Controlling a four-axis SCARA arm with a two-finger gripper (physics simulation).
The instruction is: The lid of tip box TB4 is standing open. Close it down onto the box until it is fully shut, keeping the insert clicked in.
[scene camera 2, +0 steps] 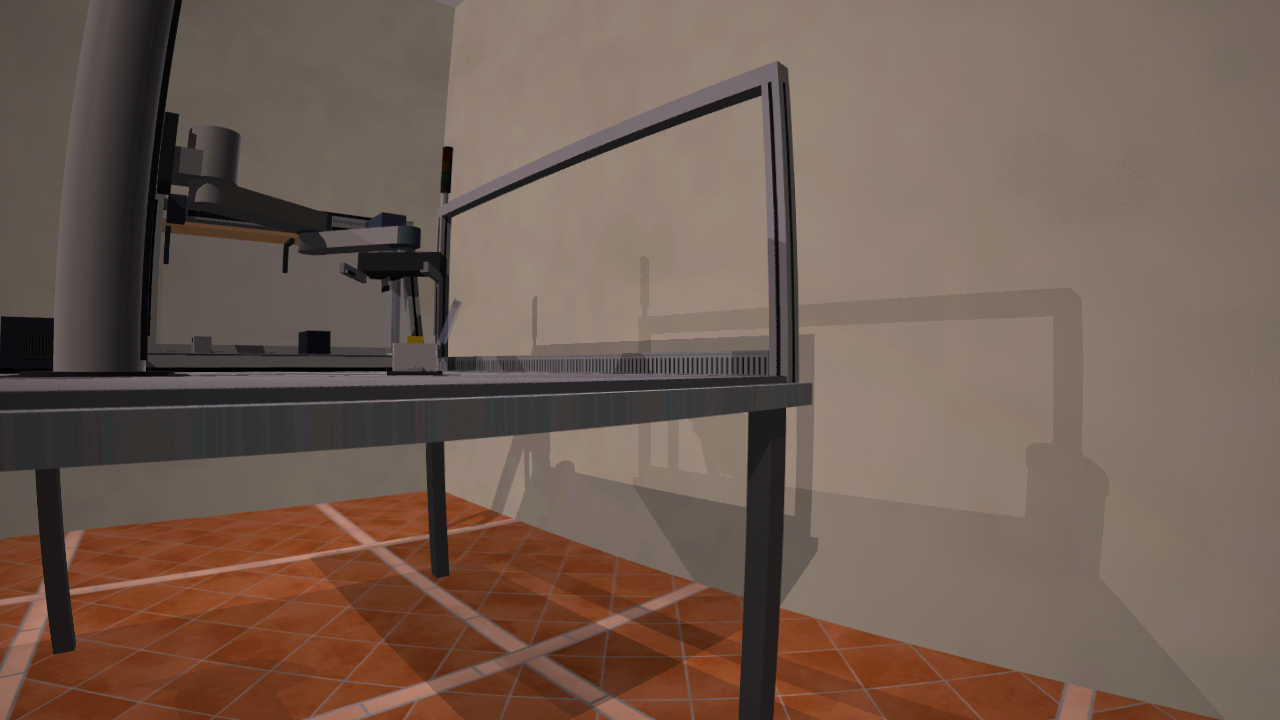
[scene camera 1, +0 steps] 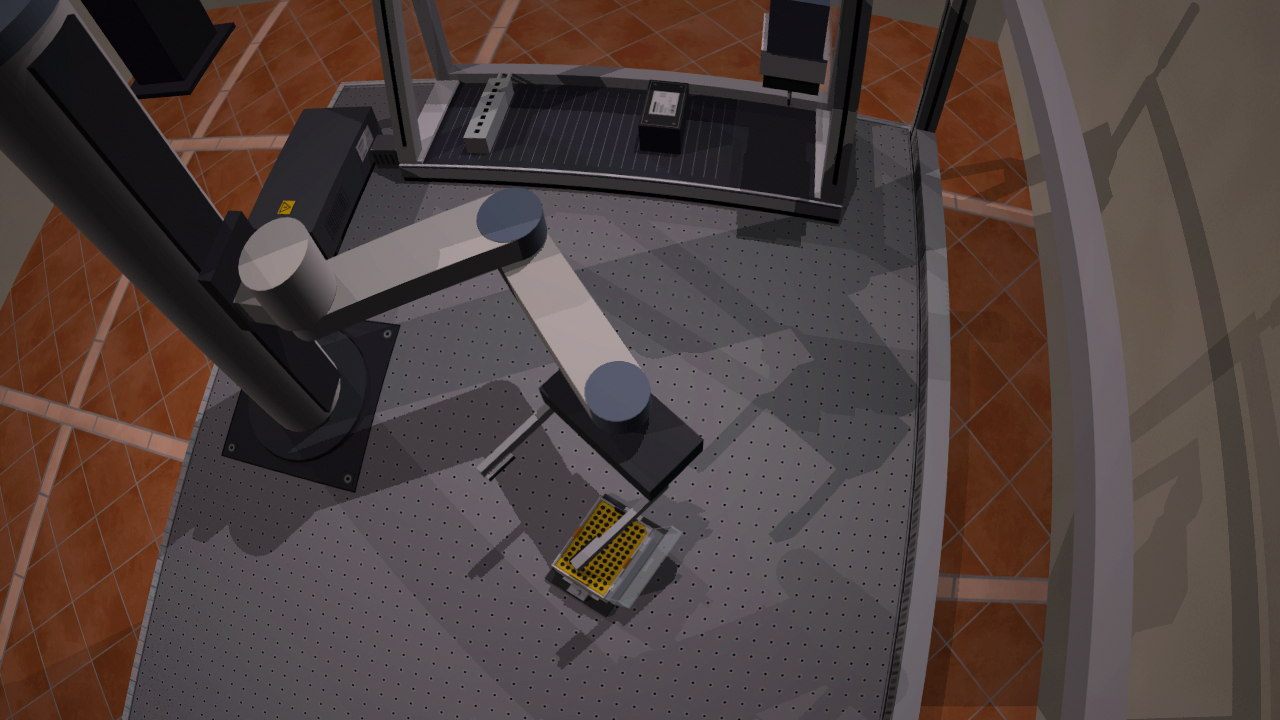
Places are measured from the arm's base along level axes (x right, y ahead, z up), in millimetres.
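Pixels of known places: gripper, fingertip midpoint: [scene camera 2: 383, 267] [scene camera 1: 526, 520]; arm's base at its link origin: [scene camera 1: 308, 395].
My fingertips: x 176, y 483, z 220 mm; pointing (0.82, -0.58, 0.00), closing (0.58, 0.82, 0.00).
For each thing: its top centre in the pictures, then the offset to it from my fingertips. "spot": a spot on its surface instead.
- Tip box TB4 at its top centre: [scene camera 1: 601, 546] [scene camera 2: 415, 341] dx -12, dy +75, dz -141 mm
- clear grey lid at its top centre: [scene camera 1: 640, 560] [scene camera 2: 449, 298] dx +15, dy +137, dz -53 mm
- pale slotted block at a spot on its surface: [scene camera 1: 488, 114] spot: dx -721, dy -270, dz -113 mm
- black box at a spot on its surface: [scene camera 1: 662, 125] spot: dx -696, dy +52, dz -88 mm
- dark cabinet at a spot on its surface: [scene camera 1: 313, 170] spot: dx -563, dy -580, dz -92 mm
Tip box TB4 [scene camera 1: 577, 591] [scene camera 2: 414, 358] stands on the perforated table. Its yellow insert [scene camera 1: 619, 559] [scene camera 2: 415, 339] sits in the box and looks level. The clear grey lid [scene camera 1: 648, 565] [scene camera 2: 450, 321] stands open, tilted up and outward on the right side of the box in both views. My gripper [scene camera 1: 529, 517] [scene camera 2: 388, 265] is wide open and empty. It hangs well above the box, apart from box and lid. In scene camera 1 its right finger crosses over the insert and hides part of it; its left finger is off to the box's left.
The arm's column [scene camera 1: 161, 223] [scene camera 2: 102, 188] stands at the left. A framed station at the back holds a pale slotted block [scene camera 1: 488, 114] and a black box [scene camera 1: 662, 125] [scene camera 2: 314, 341]. A raised rail [scene camera 1: 930, 358] runs along the right table edge. A dark cabinet [scene camera 1: 313, 170] stands behind the column.
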